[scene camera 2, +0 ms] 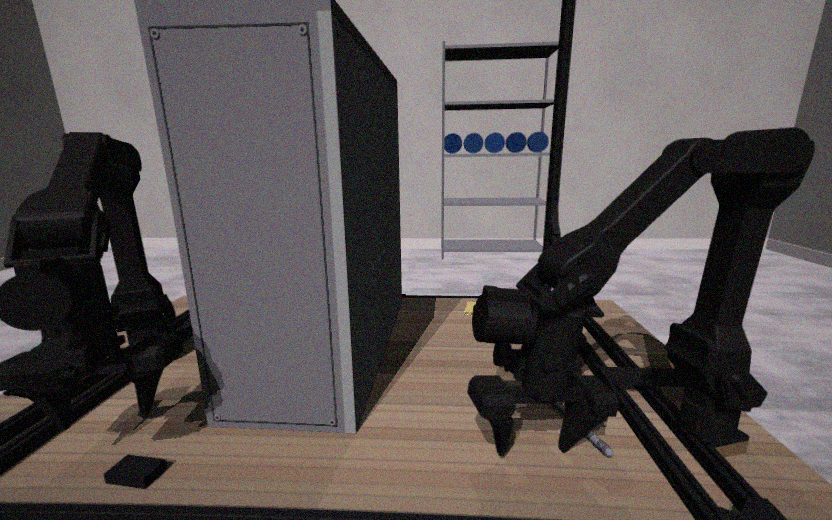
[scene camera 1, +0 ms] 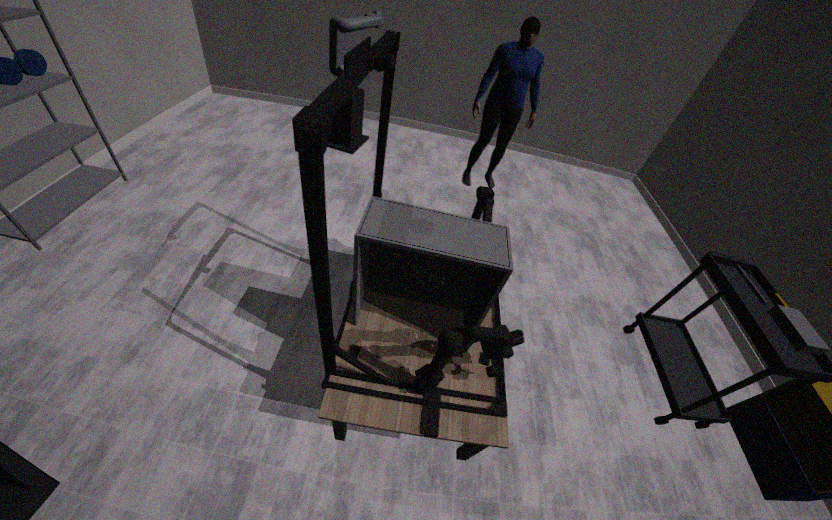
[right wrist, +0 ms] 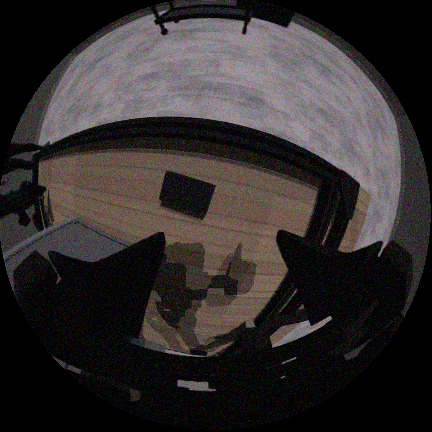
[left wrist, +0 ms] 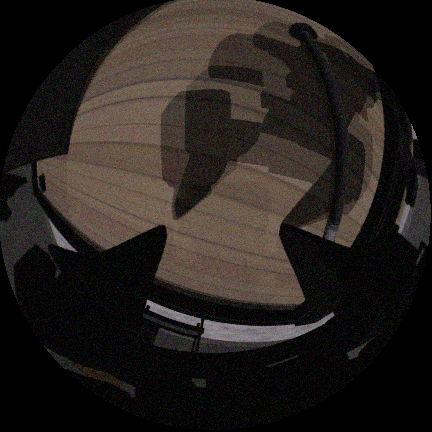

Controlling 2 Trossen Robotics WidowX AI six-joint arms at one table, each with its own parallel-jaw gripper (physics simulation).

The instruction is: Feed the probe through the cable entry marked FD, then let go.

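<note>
The probe, a thin rod with a dark collar at one end, shows in the left wrist view. Its pale end shows in scene camera 2, at the left gripper. The left gripper is open and empty, low over the table; the probe runs past its finger on the right of the picture, outside the gap. The grey cabinet stands upright. Its side facing the left arm is dark; the FD entry and its marking cannot be read. The right gripper is open and empty, beyond the cabinet from the left gripper.
A small black block lies on the wooden table near the right gripper. A small yellow item lies at the table's far edge. Black rails border the table, and a black frame post rises beside it.
</note>
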